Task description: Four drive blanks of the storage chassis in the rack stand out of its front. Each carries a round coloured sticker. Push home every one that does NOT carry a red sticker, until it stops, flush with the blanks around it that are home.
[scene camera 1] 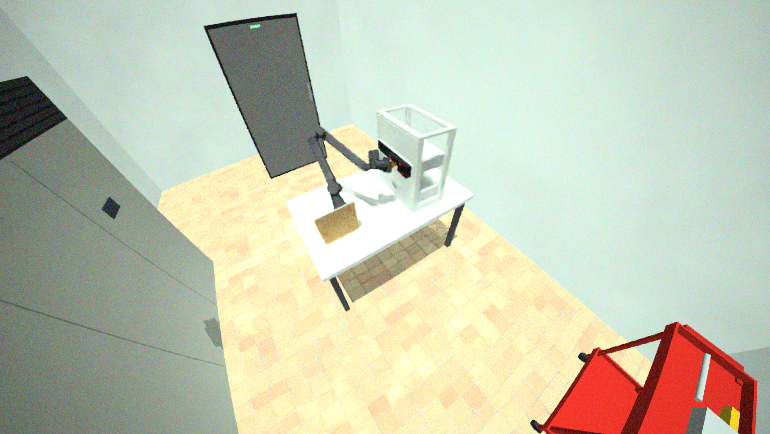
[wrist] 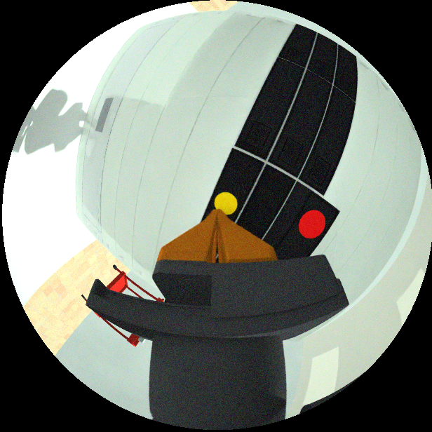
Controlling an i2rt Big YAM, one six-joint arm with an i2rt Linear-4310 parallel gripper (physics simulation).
Labels:
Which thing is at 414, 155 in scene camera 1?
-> A white rack.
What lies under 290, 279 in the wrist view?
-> My gripper.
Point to a white rack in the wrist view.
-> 210, 112

